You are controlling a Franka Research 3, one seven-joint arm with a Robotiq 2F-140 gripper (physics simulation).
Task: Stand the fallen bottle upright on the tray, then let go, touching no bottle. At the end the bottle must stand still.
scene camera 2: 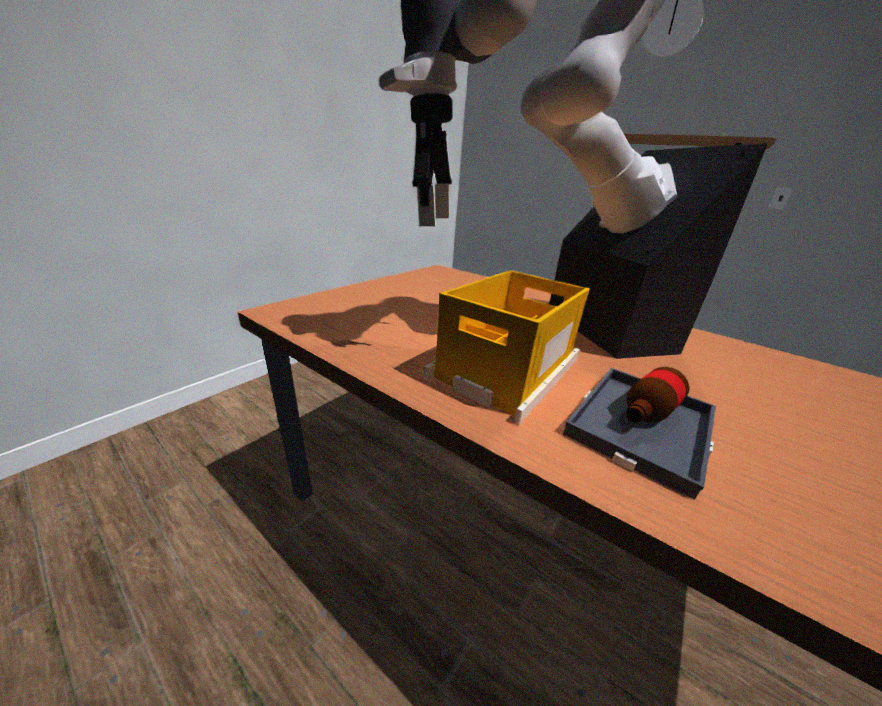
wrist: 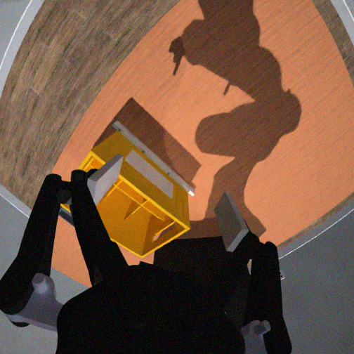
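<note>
A brown bottle with a red band [scene camera 2: 659, 394] lies on its side in the dark grey tray [scene camera 2: 662, 471], towards the tray's back, with its neck pointing to the front left in the scene view. The bottle does not show in the wrist view. My gripper [scene camera 2: 434, 209] [wrist: 171, 184] is open and empty. It points down, high above the table, up and to the left of the tray in the scene view, well apart from the bottle.
A yellow crate [scene camera 2: 481, 365] [wrist: 150, 200] with inner dividers stands left of the tray, between white strips on the orange table [scene camera 2: 794, 441] [wrist: 320, 125]. The black robot base [scene camera 2: 625, 294] stands behind the crate and tray.
</note>
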